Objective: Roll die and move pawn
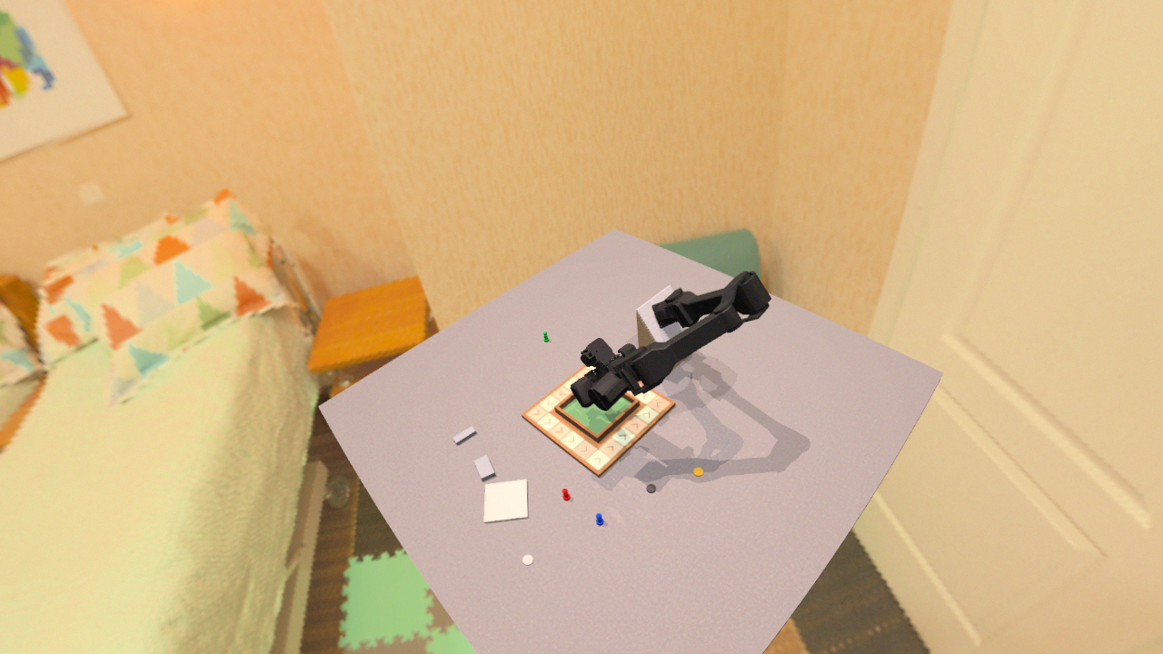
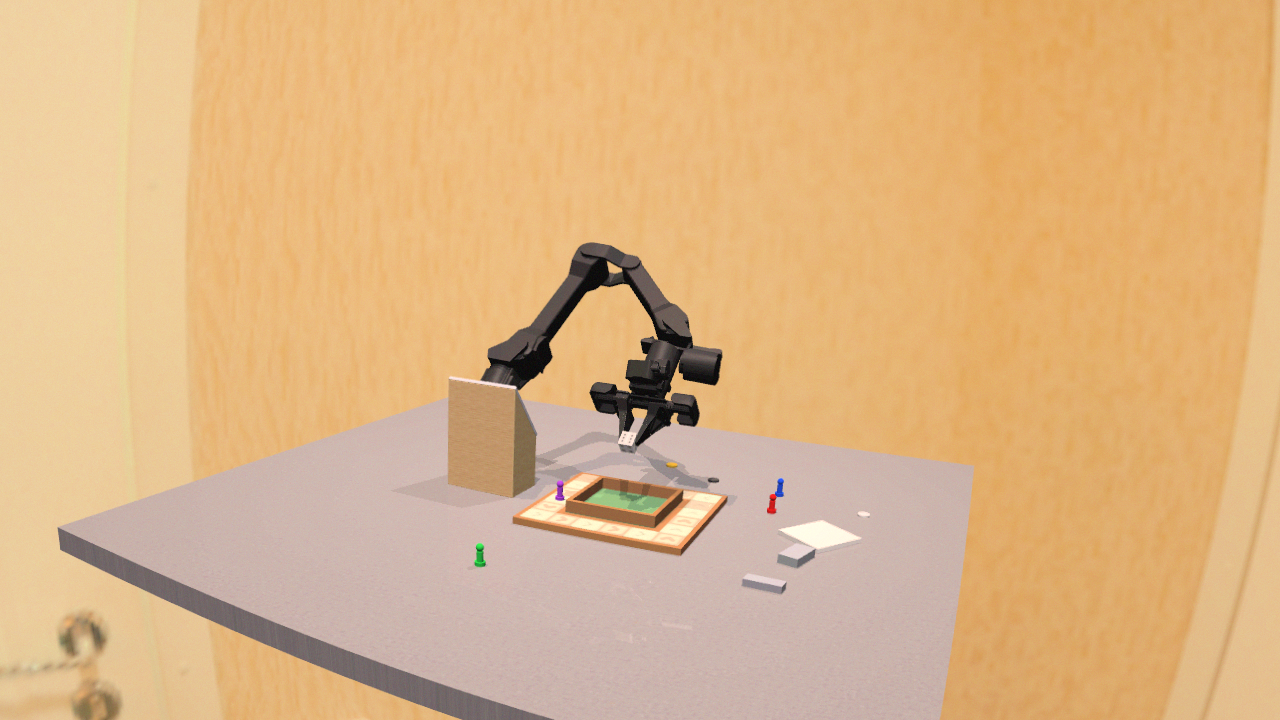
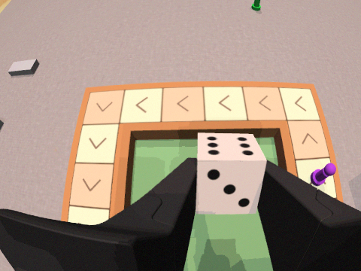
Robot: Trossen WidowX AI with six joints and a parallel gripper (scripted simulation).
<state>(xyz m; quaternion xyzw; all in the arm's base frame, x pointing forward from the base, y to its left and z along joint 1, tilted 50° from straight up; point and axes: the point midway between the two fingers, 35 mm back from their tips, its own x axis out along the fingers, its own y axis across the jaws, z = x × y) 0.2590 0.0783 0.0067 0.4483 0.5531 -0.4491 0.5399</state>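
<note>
Right now the white die is right at my gripper tip. From my gripper tip the other things lie so: purple pawn: 11 cm behind, 4 cm to the right, 10 cm below; red pawn: 21 cm ahead, 16 cm to the left, 11 cm below; green dice tray: 12 cm below.
</note>
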